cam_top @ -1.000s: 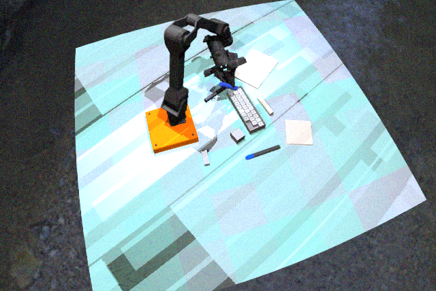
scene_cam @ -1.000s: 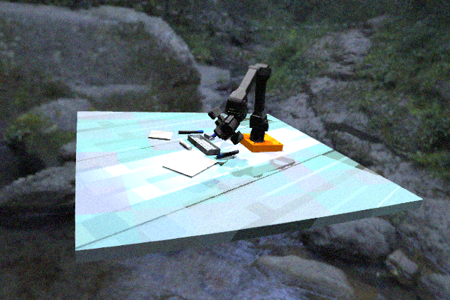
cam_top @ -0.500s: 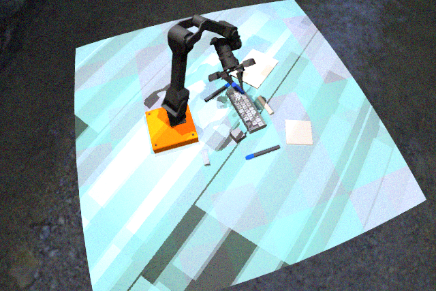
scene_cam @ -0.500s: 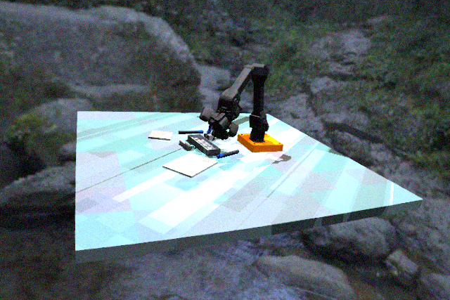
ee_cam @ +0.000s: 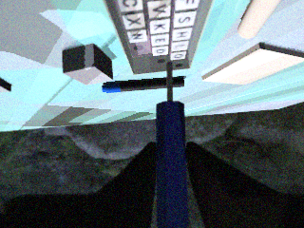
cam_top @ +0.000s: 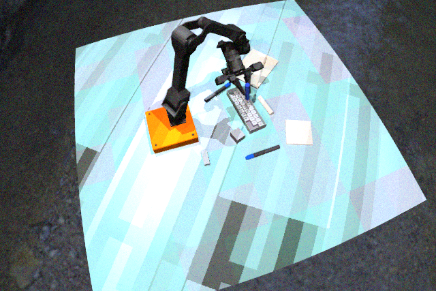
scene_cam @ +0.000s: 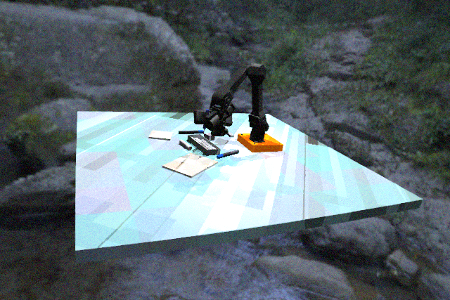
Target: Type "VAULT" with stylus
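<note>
The white cylinder is 9 cm ahead of my gripper tip and 11 cm below it. The rest, counted from my gripper tip: grey cube 7 cm behind, 10 cm to the right, 10 cm below; then small pad 17 cm ahead, 16 cm to the right, 11 cm below; then stylus 1 cm below.
</note>
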